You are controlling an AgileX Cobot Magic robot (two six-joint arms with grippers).
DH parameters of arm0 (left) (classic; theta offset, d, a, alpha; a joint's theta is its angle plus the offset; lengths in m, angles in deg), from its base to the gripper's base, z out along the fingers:
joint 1: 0 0.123 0 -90
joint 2: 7.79 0 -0.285 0
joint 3: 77.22 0 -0.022 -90
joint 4: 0 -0.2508 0 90
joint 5: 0 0 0.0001 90
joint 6: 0 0.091 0 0
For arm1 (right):
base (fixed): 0 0 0 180
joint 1: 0 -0.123 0 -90
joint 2: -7.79 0 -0.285 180
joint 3: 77.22 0 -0.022 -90
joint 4: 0 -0.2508 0 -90
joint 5: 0 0 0.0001 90
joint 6: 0 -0.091 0 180
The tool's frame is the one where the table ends.
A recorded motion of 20 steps. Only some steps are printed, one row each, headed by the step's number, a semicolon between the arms.
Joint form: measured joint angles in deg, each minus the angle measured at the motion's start. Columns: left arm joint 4, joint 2, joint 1, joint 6, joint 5, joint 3; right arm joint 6, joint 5, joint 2, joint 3, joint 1, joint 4.
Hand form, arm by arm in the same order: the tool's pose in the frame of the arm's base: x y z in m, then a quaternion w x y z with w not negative. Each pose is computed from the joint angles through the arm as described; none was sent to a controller.
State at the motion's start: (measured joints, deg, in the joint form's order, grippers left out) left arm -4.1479 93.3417 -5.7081 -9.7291 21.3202 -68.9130; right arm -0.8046 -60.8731 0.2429 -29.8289 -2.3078 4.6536
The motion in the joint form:
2: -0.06 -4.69 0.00 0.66 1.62 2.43; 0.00 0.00 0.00 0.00 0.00 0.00
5: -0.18 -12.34 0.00 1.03 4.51 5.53; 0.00 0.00 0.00 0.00 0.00 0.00
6: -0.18 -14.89 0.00 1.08 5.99 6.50; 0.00 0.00 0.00 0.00 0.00 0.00
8: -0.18 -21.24 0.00 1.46 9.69 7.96; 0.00 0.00 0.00 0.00 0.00 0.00
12: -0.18 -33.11 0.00 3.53 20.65 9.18; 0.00 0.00 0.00 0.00 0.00 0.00
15: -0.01 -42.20 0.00 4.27 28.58 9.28; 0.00 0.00 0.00 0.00 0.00 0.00
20: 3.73 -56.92 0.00 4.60 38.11 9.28; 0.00 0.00 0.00 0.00 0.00 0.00
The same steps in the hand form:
2: 0.3462 -0.0320 0.2945 0.42140 -0.00196 0.90647 -0.02718; -0.0079 -0.0068 0.2830 0.53178 -0.00900 0.84643 -0.02611
5: 0.3135 -0.0283 0.3180 0.43474 -0.00004 0.90021 -0.02512; -0.0079 -0.0068 0.2830 0.53178 -0.00900 0.84643 -0.02611
6: 0.3018 -0.0270 0.3245 0.43561 -0.00044 0.89981 -0.02442; -0.0079 -0.0068 0.2830 0.53178 -0.00900 0.84643 -0.02611
8: 0.2732 -0.0237 0.3436 0.44513 0.00032 0.89518 -0.02251; -0.0079 -0.0068 0.2830 0.53178 -0.00900 0.84643 -0.02611
12: 0.2132 -0.0167 0.3736 0.44339 0.01016 0.89620 -0.01098; -0.0079 -0.0068 0.2830 0.53178 -0.00900 0.84643 -0.02611
15: 0.1645 -0.0114 0.3931 0.45173 0.01029 0.89205 -0.00869; -0.0079 -0.0068 0.2830 0.53178 -0.00900 0.84643 -0.02611
20: 0.0838 -0.0078 0.4124 0.48883 0.00448 0.87132 -0.04271; -0.0079 -0.0068 0.2830 0.53178 -0.00900 0.84643 -0.02611

